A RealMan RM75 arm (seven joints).
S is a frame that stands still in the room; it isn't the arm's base.
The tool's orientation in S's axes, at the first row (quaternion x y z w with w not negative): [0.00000 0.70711 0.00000 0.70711]
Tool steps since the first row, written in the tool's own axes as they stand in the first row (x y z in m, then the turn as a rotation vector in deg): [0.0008 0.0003 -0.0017 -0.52 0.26 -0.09]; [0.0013 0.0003 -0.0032 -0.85 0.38 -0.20]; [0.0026 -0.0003 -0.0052 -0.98 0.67 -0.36]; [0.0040 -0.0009 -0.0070 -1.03 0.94 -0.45]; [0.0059 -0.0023 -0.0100 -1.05 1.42 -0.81]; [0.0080 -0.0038 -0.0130 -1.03 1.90 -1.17]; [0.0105 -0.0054 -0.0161 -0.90 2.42 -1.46]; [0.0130 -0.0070 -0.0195 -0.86 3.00 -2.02]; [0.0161 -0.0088 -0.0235 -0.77 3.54 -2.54]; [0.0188 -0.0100 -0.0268 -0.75 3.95 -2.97]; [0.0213 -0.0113 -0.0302 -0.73 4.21 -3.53]
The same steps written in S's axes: [-0.0017 0.0003 -0.0008 -0.09 0.26 0.52]; [-0.0032 0.0003 -0.0013 -0.20 0.38 0.85]; [-0.0052 -0.0003 -0.0026 -0.36 0.67 0.98]; [-0.0070 -0.0009 -0.0040 -0.45 0.94 1.03]; [-0.0100 -0.0023 -0.0059 -0.81 1.42 1.05]; [-0.0130 -0.0038 -0.0080 -1.17 1.90 1.03]; [-0.0161 -0.0054 -0.0105 -1.46 2.42 0.90]; [-0.0195 -0.0070 -0.0130 -2.02 3.00 0.86]; [-0.0235 -0.0088 -0.0161 -2.54 3.54 0.77]; [-0.0268 -0.0100 -0.0188 -2.97 3.95 0.75]; [-0.0302 -0.0113 -0.0213 -3.53 4.21 0.73]
